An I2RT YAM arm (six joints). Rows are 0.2 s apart.
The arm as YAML. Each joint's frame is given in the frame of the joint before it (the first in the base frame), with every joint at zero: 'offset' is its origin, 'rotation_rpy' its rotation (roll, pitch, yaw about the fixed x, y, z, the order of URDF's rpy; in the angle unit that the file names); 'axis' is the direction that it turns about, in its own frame. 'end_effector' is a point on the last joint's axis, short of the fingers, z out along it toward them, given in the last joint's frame.
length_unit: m
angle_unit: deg
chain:
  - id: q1
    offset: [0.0, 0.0, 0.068]
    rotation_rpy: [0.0, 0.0, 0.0]
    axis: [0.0, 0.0, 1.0]
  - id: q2
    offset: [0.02, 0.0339, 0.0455]
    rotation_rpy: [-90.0, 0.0, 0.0]
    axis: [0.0, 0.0, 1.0]
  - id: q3
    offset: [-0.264, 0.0, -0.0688]
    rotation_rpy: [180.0, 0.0, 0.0]
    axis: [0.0, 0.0, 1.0]
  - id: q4
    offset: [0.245, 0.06, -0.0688]
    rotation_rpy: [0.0, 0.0, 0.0]
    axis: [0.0, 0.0, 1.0]
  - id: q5
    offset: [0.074, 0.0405, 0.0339]
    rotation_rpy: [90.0, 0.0, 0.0]
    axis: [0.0, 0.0, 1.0]
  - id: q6
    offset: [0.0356, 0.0, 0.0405]
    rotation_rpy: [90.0, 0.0, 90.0]
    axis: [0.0, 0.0, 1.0]
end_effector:
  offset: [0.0, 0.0, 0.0]
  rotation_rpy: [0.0, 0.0, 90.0]
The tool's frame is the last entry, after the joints.
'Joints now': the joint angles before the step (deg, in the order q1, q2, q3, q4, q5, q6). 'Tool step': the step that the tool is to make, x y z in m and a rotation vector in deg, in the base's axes. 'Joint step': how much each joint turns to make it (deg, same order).
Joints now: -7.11 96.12 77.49 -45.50 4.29 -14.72
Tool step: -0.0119 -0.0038 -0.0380 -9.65 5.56 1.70
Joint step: 0.01 0.15 -8.12 4.82 8.68 -5.79
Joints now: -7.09 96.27 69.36 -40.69 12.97 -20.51
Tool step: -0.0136 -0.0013 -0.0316 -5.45 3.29 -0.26
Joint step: 0.06 0.01 -7.36 5.28 5.53 -1.89
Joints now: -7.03 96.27 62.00 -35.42 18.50 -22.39
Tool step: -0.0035 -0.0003 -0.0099 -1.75 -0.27 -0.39
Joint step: 0.05 -0.01 -2.60 3.14 1.75 -0.19
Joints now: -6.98 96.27 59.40 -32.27 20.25 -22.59
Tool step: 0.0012 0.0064 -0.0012 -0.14 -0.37 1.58
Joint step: 1.16 -0.01 -0.40 0.93 -0.06 -0.46
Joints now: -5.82 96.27 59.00 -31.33 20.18 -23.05
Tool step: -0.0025 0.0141 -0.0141 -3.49 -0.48 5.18
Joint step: 2.74 0.00 -4.06 6.20 2.25 -3.83
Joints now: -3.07 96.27 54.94 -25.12 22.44 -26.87
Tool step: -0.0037 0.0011 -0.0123 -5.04 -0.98 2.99
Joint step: 0.53 0.00 -4.08 7.26 3.47 -4.76
